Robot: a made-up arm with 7 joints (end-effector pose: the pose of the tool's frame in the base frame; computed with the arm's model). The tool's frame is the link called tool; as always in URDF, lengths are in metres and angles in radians.
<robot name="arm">
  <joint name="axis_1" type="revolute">
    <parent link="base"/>
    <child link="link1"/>
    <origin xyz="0 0 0.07"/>
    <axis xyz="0 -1 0"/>
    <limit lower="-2.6" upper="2.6" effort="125" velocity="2.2"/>
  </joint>
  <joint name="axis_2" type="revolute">
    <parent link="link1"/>
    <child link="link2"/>
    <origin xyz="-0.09 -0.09 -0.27"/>
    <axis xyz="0 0 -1"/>
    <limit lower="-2.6" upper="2.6" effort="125" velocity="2.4"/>
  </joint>
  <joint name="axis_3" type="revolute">
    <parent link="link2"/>
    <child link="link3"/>
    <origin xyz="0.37 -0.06 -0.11"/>
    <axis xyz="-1 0 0"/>
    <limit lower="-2.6" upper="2.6" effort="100" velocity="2.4"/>
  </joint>
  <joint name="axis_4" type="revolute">
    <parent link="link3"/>
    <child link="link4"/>
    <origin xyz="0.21 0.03 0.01"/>
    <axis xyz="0 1 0"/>
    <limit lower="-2.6" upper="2.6" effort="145" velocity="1.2"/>
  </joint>
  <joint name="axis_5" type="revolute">
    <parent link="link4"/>
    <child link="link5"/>
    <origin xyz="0.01 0 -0.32"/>
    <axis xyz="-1 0 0"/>
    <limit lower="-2.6" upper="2.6" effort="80" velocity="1.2"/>
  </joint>
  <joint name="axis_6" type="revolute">
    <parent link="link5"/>
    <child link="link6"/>
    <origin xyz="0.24 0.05 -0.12"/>
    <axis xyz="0 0 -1"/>
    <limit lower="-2.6" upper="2.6" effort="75" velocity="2.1"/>
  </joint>
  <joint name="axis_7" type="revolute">
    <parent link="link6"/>
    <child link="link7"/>
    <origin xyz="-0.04 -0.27 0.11"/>
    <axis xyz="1 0 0"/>
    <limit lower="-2.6" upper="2.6" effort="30" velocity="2.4"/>
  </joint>
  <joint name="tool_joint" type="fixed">
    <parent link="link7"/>
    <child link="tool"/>
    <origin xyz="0 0.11 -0.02"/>
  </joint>
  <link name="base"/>
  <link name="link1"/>
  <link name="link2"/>
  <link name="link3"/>
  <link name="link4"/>
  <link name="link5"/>
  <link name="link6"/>
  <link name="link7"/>
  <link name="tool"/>
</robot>
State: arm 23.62 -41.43 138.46 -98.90 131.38 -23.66 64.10
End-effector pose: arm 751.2 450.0 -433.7 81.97 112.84 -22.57
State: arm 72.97 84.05 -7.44 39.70 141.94 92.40 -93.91
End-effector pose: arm 491.4 -464.3 -300.8 89.16 -75.77 111.09
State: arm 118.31 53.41 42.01 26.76 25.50 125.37 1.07
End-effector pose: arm 698.2 -635.5 496.9 -66.63 9.18 150.74
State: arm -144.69 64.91 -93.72 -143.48 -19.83 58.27 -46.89
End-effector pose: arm -82.7 -996.9 457.8 -78.98 -64.34 -80.32
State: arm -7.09 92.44 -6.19 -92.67 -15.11 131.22 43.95
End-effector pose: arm -20.4 -886.4 -124.4 -36.44 131.89 58.75
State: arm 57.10 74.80 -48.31 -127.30 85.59 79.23 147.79
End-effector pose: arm 215.6 -994.8 -0.4 104.24 80.84 27.30
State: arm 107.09 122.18 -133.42 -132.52 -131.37 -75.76 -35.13
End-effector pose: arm 854.3 -240.0 -502.6 74.45 -45.96 90.76
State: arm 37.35 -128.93 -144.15 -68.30 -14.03 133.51 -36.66
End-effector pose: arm -242.8 830.2 -408.3 -42.98 127.38 -54.24
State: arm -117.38 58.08 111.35 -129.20 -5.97 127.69 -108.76
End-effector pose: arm -894.0 -792.2 35.5 -132.74 48.38 29.79
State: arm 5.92 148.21 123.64 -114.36 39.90 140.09 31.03
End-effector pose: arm -711.8 -659.7 -749.2 -68.92 -105.47 -51.31
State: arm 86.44 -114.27 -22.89 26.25 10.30 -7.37 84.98
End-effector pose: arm 660.8 595.9 -274.3 -24.46 35.27 61.76
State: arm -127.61 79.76 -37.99 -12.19 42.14 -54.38 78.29
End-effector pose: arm -392.4 -1094.9 269.3 5.02 87.62 -79.51
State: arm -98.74 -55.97 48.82 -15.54 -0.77 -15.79 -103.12
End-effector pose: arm -546.2 466.4 -698.6 -49.99 -35.79 91.14
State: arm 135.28 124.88 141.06 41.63 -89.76 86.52 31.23
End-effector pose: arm 522.0 -370.5 -157.1 -63.90 -43.56 116.61
